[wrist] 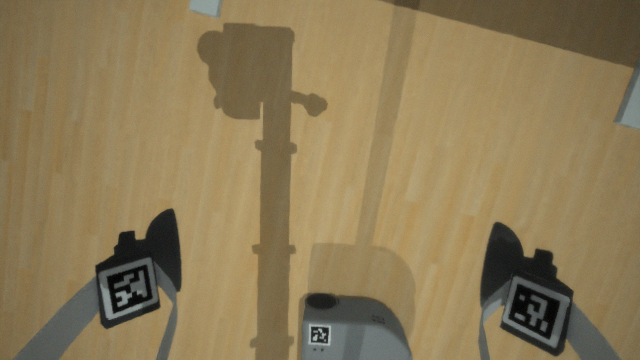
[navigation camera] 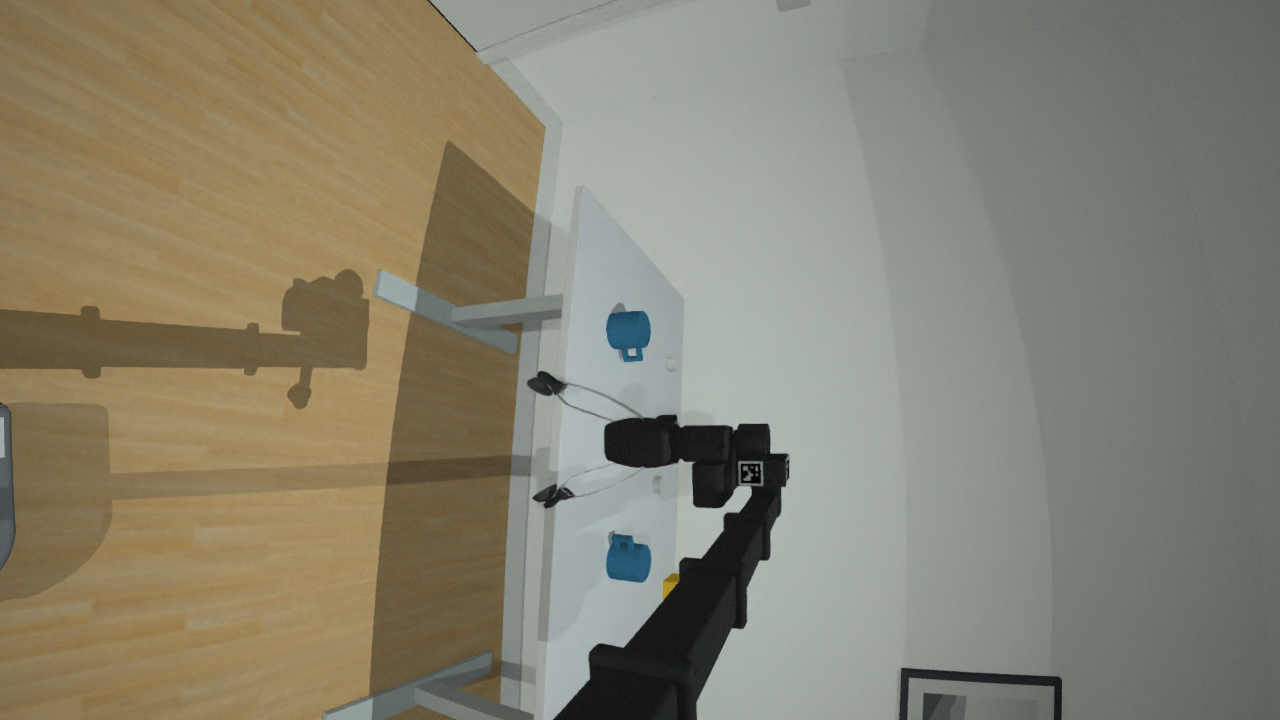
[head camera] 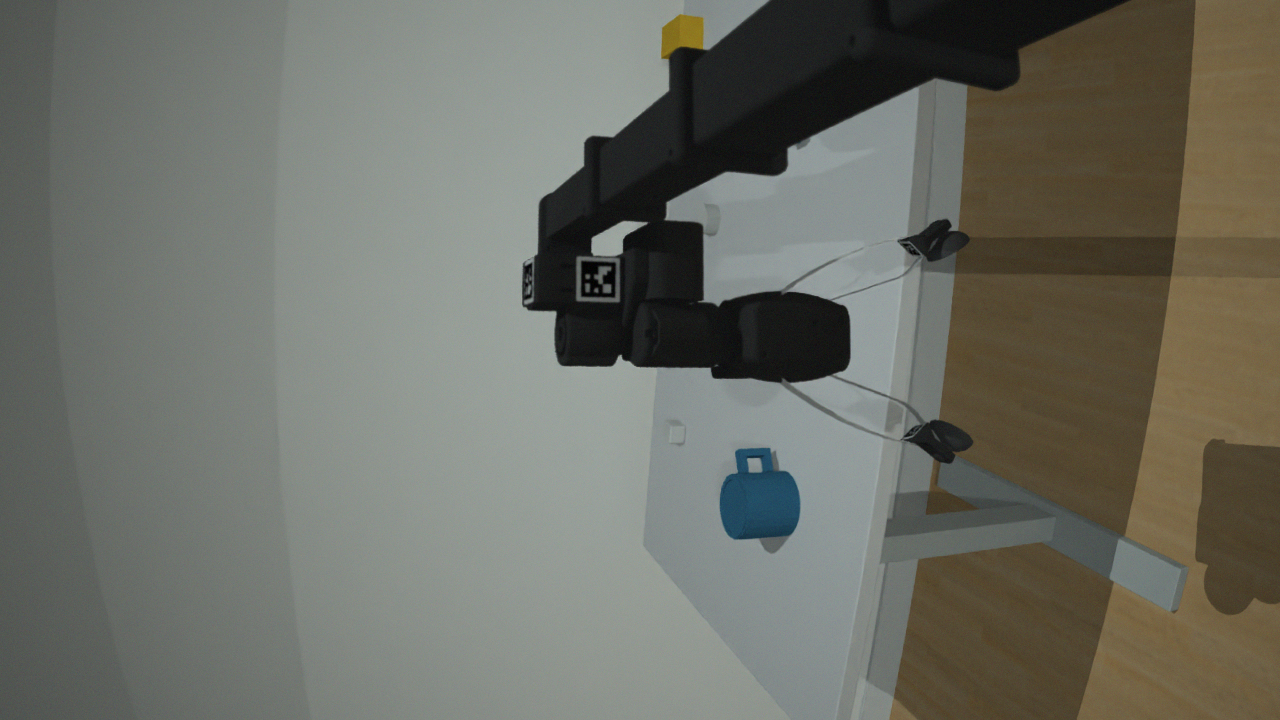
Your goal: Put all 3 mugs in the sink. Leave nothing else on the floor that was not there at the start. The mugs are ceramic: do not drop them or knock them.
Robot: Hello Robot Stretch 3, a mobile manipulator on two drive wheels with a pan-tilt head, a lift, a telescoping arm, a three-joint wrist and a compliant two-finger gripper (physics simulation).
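Pixels of known places: gripper, fingertip midpoint: (wrist: pixel 329 244) (navigation camera: pixel 532 439) (head camera: pixel 966 341); robot's base, origin of the base link: (wrist: pixel 320 341).
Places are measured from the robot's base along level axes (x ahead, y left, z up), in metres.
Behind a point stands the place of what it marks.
Observation:
A blue mug (head camera: pixel 760 505) @[y -1.096, x 0.176, z 0.780 m] (navigation camera: pixel 628 330) @[y -1.095, x 0.177, z 0.778 m] stands upright on the white table, its handle towards the table's middle. A second blue mug (navigation camera: pixel 629 559) @[y -1.053, x -0.356, z 0.779 m] stands upright farther along the same table; in the head view the arm hides most of it. A third mug and the sink do not show. My gripper (head camera: pixel 937 340) @[y -0.627, x -0.023, z 0.823 m] (navigation camera: pixel 547 439) @[y -0.627, x -0.023, z 0.823 m] (wrist: pixel 329 244) @[y -0.627, x -0.023, z 0.823 m] is open and empty, its fingers wide apart and pointing down. In the navigation view it lies between the two mugs, nearer the table's front edge. In the wrist view bare floor shows between the fingers.
The white table (head camera: pixel 769 617) @[y -1.178, x 0.356, z 0.720 m] (navigation camera: pixel 599 259) @[y -1.068, x 0.350, z 0.720 m] stands against the wall, with a leg (head camera: pixel 966 533) @[y -1.297, x 0.289, z 0.258 m] (navigation camera: pixel 510 309) @[y -1.299, x 0.296, z 0.283 m] below. At its back are a yellow block (head camera: pixel 683 37) @[y -1.424, x -0.582, z 0.757 m] (navigation camera: pixel 670 586) @[y -1.424, x -0.579, z 0.745 m], a small white cube (head camera: pixel 676 432) @[y -1.512, x 0.105, z 0.738 m] (navigation camera: pixel 670 363) @[y -1.513, x 0.108, z 0.737 m] and a small white cylinder (head camera: pixel 711 219) @[y -1.360, x -0.246, z 0.736 m] (navigation camera: pixel 657 484) @[y -1.361, x -0.244, z 0.737 m]. My base (wrist: pixel 355 335) @[y -0.136, x -0.099, z 0.160 m] shows below.

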